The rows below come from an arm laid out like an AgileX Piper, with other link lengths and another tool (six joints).
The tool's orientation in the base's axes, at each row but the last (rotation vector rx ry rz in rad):
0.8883, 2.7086, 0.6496
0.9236, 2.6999, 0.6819
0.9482, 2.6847, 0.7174
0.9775, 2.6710, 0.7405
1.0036, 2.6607, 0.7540
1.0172, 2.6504, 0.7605
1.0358, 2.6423, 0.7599
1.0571, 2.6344, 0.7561
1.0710, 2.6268, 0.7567
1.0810, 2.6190, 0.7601
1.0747, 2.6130, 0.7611
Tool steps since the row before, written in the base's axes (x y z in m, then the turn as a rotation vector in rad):
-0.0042, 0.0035, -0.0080, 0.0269, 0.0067, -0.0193
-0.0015, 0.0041, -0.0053, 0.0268, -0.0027, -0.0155
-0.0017, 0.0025, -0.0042, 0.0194, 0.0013, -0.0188
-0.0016, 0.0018, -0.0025, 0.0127, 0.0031, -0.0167
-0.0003, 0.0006, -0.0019, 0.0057, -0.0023, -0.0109
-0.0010, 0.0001, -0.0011, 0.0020, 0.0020, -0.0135
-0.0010, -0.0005, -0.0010, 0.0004, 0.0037, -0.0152
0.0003, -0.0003, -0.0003, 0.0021, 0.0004, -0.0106
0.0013, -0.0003, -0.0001, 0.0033, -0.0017, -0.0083
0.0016, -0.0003, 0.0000, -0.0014, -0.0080, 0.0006
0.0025, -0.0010, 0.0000, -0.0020, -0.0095, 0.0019
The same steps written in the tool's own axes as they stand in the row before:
0.0060, -0.0034, 0.0068, -0.0160, 0.0094, 0.0282
0.0040, -0.0005, 0.0056, -0.0219, 0.0046, 0.0215
0.0030, -0.0014, 0.0040, -0.0136, 0.0017, 0.0233
0.0024, -0.0010, 0.0023, -0.0074, 0.0003, 0.0199
0.0006, -0.0008, 0.0017, -0.0057, -0.0040, 0.0104
0.0008, -0.0011, 0.0006, -0.0001, -0.0048, 0.0129
0.0004, -0.0014, 0.0003, 0.0022, -0.0056, 0.0145
-0.0004, -0.0002, 0.0002, -0.0013, -0.0041, 0.0099
-0.0011, 0.0005, 0.0004, -0.0036, -0.0035, 0.0076
-0.0013, 0.0008, 0.0005, -0.0046, -0.0053, -0.0041
-0.0025, 0.0009, 0.0006, -0.0053, -0.0059, -0.0060

